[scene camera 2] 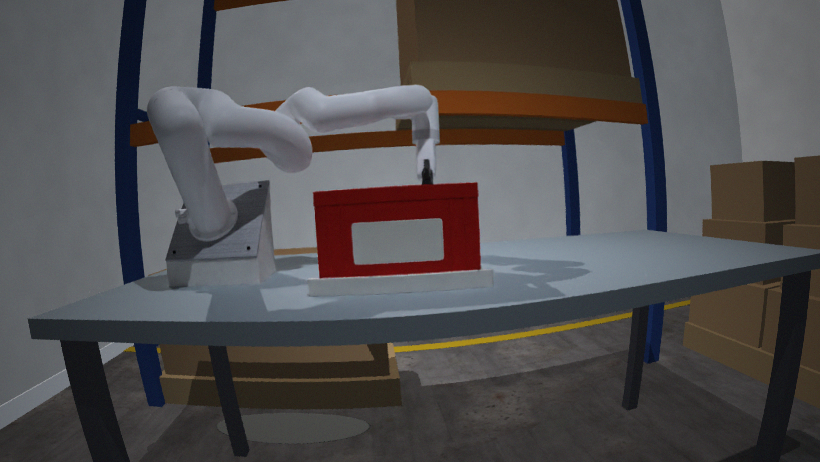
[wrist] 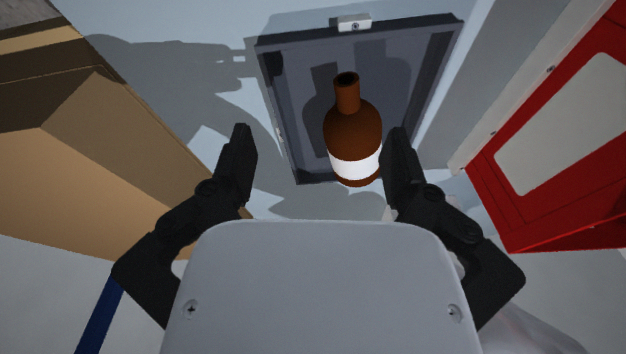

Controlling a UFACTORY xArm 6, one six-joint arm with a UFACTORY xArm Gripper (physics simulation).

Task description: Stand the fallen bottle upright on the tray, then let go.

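Pixels of known places: gripper, between the fingertips: (wrist: 319, 141); arm's base, origin of its link: (scene camera 2: 213, 220).
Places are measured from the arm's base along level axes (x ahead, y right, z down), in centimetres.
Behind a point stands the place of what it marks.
The brown bottle (wrist: 351, 127) @(z 7.0, x 46.8, y -16.2 cm) with a white label lies on its side in the dark grey tray (wrist: 432, 70) @(z 12.3, x 48.2, y -6.5 cm). Its neck and open mouth point to the top of the wrist view, and its base is at the tray's lower wall. My gripper (scene camera 2: 426, 176) (wrist: 319, 141) @(z -0.7, x 53.6, y -19.0 cm) is open and empty above the tray. In the wrist view the bottle appears between the fingers, nearer the right one, which overlaps its edge; I cannot tell the exact height gap. In the scene view the red crate hides the bottle, the tray and my fingertips.
The red crate (scene camera 2: 398, 200) @(z -1.4, x 39.7, y 23.6 cm) (wrist: 501, 204) @(z 2.3, x 31.5, y 3.7 cm) stands on a white base (scene camera 2: 399, 284) @(z 12.2, x 39.0, y 24.6 cm) close beside the tray. A cardboard box (wrist: 117, 134) shows left in the wrist view. The rack's orange beam (scene camera 2: 533, 106) crosses behind the arm. The table (scene camera 2: 608, 258) @(z 13.7, x 88.9, y 14.4 cm) carries the robot's base (scene camera 2: 218, 264) @(z 9.2, x 2.7, y 7.5 cm).
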